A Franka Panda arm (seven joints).
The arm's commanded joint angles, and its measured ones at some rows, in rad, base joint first. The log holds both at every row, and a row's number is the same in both.
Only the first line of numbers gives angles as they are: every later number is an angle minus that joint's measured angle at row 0.
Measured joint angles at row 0:
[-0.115 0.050 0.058 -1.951 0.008 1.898 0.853]
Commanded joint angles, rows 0 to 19:
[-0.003 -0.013 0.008 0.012 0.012 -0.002 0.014]
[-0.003 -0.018 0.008 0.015 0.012 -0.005 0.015]
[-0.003 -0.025 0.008 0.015 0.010 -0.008 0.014]
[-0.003 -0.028 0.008 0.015 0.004 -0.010 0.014]
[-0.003 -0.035 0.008 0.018 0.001 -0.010 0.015]
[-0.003 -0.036 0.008 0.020 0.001 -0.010 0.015]
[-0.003 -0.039 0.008 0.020 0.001 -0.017 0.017]
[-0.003 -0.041 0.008 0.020 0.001 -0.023 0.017]
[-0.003 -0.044 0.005 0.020 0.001 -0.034 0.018]
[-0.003 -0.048 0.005 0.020 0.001 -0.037 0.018]
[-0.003 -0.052 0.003 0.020 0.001 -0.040 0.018]
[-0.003 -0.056 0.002 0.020 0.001 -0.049 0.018]
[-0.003 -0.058 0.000 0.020 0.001 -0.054 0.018]
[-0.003 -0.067 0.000 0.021 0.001 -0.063 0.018]
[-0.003 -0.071 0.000 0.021 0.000 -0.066 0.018]
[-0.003 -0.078 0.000 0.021 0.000 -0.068 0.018]
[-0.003 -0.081 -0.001 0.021 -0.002 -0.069 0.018]
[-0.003 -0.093 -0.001 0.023 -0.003 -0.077 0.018]
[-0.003 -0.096 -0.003 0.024 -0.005 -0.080 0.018]
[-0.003 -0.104 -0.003 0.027 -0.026 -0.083 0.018]
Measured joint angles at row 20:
[0.000 -0.071 -0.002 0.015 0.000 -0.048 0.004]
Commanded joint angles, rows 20 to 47:
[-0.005 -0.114 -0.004 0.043 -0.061 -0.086 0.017]
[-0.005 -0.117 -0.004 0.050 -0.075 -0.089 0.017]
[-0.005 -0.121 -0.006 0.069 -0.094 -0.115 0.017]
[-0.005 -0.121 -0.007 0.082 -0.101 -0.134 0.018]
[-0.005 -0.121 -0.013 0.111 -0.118 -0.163 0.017]
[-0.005 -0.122 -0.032 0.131 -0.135 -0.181 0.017]
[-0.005 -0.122 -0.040 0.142 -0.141 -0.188 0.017]
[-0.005 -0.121 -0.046 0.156 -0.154 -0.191 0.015]
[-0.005 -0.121 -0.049 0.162 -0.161 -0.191 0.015]
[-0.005 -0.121 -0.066 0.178 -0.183 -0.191 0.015]
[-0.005 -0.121 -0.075 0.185 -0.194 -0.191 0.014]
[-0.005 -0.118 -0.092 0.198 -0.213 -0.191 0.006]
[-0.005 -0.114 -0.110 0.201 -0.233 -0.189 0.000]
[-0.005 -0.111 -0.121 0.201 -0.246 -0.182 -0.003]
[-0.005 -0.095 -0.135 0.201 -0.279 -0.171 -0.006]
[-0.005 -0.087 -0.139 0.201 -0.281 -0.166 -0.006]
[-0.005 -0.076 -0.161 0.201 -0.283 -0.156 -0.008]
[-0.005 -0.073 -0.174 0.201 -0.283 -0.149 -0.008]
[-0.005 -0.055 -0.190 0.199 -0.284 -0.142 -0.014]
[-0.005 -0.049 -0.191 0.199 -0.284 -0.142 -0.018]
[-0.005 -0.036 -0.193 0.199 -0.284 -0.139 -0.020]
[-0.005 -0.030 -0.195 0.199 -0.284 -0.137 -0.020]
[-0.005 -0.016 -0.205 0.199 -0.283 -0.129 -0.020]
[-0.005 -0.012 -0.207 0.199 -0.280 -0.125 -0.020]
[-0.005 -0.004 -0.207 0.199 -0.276 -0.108 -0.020]
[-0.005 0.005 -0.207 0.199 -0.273 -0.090 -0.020]
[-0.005 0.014 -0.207 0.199 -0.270 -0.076 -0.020]
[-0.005 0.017 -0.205 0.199 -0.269 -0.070 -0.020]
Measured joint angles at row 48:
[-0.007 -0.011 -0.206 0.176 -0.263 -0.099 -0.013]
